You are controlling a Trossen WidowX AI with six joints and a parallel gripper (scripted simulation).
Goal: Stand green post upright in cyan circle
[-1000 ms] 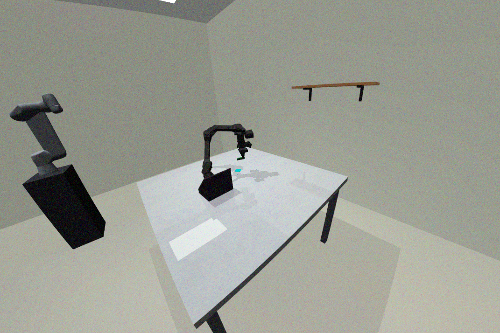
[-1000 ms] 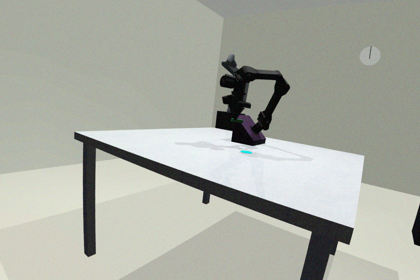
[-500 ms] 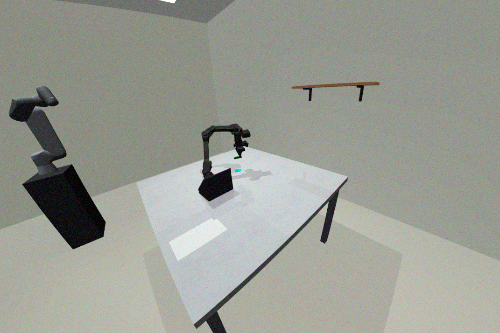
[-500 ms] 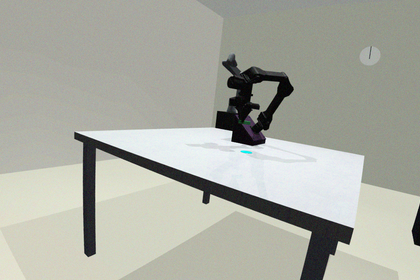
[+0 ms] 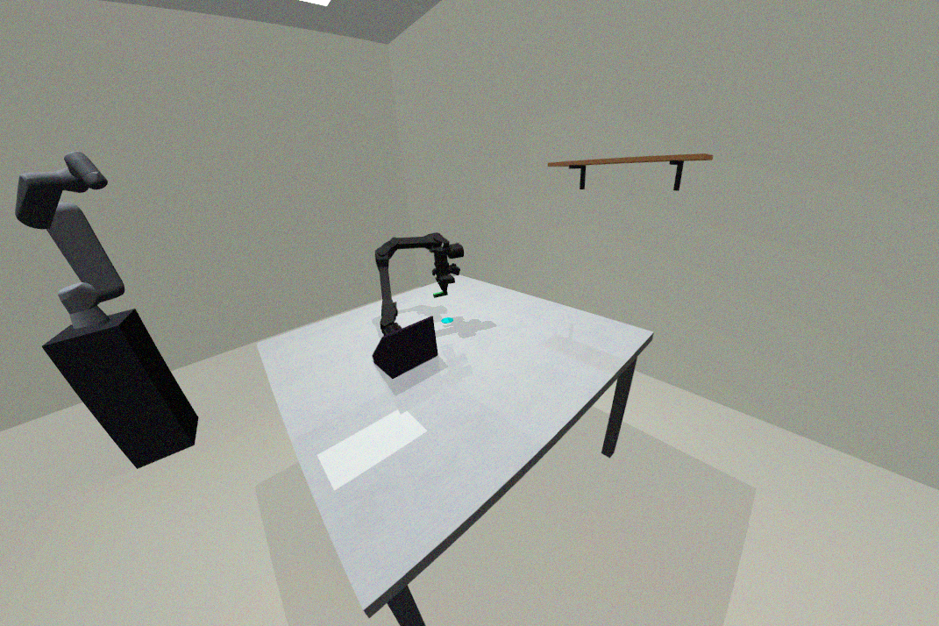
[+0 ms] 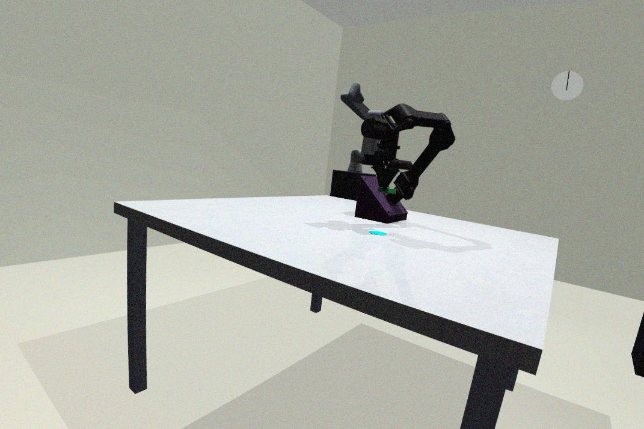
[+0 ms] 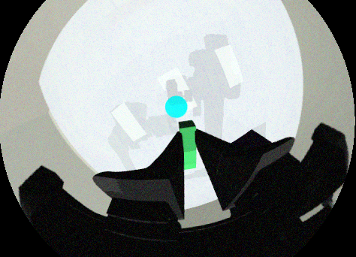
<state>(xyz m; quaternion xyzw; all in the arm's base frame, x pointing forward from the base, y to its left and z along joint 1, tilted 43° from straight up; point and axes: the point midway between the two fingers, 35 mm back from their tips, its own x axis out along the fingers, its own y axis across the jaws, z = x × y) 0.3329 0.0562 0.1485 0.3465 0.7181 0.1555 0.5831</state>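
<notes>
The cyan circle is 140 mm below my gripper tip. Round my gripper tip: green post 20 mm behind, 10 mm to the left.
</notes>
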